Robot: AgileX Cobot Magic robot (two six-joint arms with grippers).
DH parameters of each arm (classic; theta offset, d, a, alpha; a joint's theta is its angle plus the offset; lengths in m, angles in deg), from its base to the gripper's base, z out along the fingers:
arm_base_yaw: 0 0.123 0 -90
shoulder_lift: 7.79 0 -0.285 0
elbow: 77.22 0 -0.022 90
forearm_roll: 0 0.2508 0 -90
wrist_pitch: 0 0 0.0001 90
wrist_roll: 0 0.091 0 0
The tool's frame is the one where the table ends.
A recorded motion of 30 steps. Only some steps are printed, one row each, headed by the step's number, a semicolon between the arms.
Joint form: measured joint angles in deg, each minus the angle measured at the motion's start. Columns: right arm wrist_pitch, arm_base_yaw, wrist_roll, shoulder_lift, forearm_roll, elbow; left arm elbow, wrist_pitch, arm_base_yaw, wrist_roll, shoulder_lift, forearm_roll.
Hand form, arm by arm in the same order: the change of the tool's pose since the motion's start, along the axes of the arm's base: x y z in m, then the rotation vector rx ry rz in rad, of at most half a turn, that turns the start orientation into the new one. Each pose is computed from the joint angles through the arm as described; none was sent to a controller.
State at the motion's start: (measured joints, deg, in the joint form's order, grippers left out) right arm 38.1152 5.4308 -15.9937 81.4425 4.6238 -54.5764; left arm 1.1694 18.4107 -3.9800 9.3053 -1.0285 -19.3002
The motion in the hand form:
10: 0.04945 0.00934 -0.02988 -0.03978 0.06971 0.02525; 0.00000 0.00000 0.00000 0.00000 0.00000 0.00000
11: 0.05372 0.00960 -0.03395 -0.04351 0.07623 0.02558; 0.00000 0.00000 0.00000 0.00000 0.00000 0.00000
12: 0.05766 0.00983 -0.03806 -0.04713 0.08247 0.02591; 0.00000 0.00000 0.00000 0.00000 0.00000 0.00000
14: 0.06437 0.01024 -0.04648 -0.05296 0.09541 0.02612; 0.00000 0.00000 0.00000 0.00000 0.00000 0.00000
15: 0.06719 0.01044 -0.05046 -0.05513 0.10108 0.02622; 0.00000 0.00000 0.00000 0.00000 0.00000 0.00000
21: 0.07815 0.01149 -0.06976 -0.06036 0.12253 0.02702; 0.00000 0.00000 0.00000 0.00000 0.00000 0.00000
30: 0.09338 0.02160 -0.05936 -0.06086 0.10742 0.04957; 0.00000 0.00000 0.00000 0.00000 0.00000 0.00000
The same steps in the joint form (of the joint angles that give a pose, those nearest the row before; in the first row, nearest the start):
10: -0.74 1.21 0.82 12.81 -2.43 -7.89; 0.00 0.00 0.00 0.00 0.00 0.00
11: -0.96 1.21 0.91 14.02 -2.66 -8.49; 0.00 0.00 0.00 0.00 0.00 0.00
12: -1.20 1.21 1.00 15.16 -2.89 -9.02; 0.00 0.00 0.00 0.00 0.00 0.00
14: -1.70 1.21 1.17 17.26 -3.26 -9.85; 0.00 0.00 0.00 0.00 0.00 0.00
15: -1.97 1.21 1.23 18.19 -3.38 -10.17; 0.00 0.00 0.00 0.00 0.00 0.00
21: -3.74 1.21 1.28 22.19 -3.59 -11.14; 0.00 0.00 0.00 0.00 0.00 0.00
30: -1.16 2.47 1.31 24.06 -3.68 -16.42; 0.00 0.00 0.00 0.00 0.00 0.00

